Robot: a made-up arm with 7 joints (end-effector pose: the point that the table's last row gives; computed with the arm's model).
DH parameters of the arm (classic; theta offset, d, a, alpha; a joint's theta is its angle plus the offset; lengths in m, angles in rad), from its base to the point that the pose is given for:
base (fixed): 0.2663 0 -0.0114 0
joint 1: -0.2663 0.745 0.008 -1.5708
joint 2: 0 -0.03 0.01 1.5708
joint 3: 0 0.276 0.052 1.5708
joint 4: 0 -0.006 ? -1.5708
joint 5: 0 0.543 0.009 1.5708
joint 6: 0 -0.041 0.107 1.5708
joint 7: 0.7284 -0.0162 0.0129 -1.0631
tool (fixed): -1.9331 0.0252 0 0
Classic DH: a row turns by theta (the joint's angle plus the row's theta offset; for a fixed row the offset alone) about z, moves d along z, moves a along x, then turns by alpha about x.
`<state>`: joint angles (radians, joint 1 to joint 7).
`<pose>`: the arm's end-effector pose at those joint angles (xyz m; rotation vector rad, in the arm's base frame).
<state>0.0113 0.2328 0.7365 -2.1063 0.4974 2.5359 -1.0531</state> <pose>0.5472 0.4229 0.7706 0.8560 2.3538 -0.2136</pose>
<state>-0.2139 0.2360 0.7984 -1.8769 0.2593 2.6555 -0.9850</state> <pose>0.6341 0.3339 0.9355 1.0394 1.9435 -0.0476</pose>
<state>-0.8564 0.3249 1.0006 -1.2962 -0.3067 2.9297 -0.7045</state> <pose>0.6252 -0.0481 1.2728 1.3972 0.8232 0.0925</pose>
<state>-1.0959 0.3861 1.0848 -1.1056 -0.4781 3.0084 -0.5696</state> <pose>0.5420 -0.1955 1.3448 1.4746 0.4442 0.0962</pose>
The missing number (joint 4, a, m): -0.123
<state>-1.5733 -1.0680 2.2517 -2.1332 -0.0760 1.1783 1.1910</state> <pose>0.4174 0.2005 0.3919 0.9949 -0.8272 -1.8875</pose>
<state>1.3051 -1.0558 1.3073 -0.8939 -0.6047 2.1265 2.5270</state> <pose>-0.5980 -0.4984 1.1625 -0.5570 -1.9763 -0.2797</pose>
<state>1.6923 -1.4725 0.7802 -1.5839 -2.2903 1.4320 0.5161</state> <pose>-0.4058 -0.3794 1.2935 2.4287 -0.3563 1.2924</pose>
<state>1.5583 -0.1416 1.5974 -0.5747 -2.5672 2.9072 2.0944</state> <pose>-0.3159 -0.0968 1.4978 -0.2782 -1.3201 -1.6964</pose>
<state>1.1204 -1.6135 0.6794 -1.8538 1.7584 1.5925 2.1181</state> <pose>-0.5094 -0.0832 1.2952 -1.0060 -1.9994 1.7116</pose>
